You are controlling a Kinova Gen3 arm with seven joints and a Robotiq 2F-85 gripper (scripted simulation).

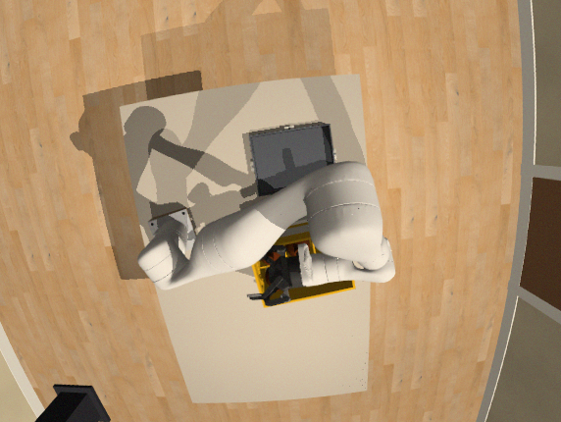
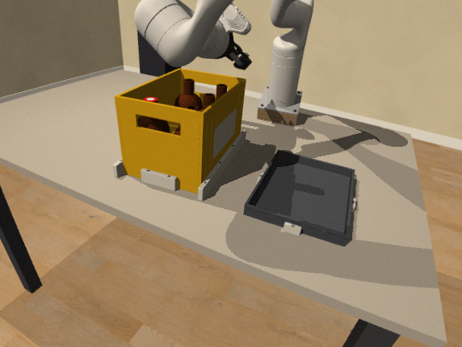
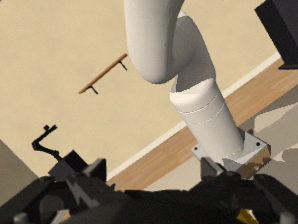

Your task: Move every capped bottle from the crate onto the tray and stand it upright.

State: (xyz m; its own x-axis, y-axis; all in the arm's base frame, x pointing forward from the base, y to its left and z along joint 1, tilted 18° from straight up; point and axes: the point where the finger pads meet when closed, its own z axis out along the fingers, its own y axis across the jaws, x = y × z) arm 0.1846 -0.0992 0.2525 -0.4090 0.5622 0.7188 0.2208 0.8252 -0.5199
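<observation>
The yellow crate lies 14 cm ahead of my hand, 4 cm to the right of it and 17 cm below it. Also, from my hand: dark grey tray 16 cm ahead, 26 cm to the left, 24 cm below.
</observation>
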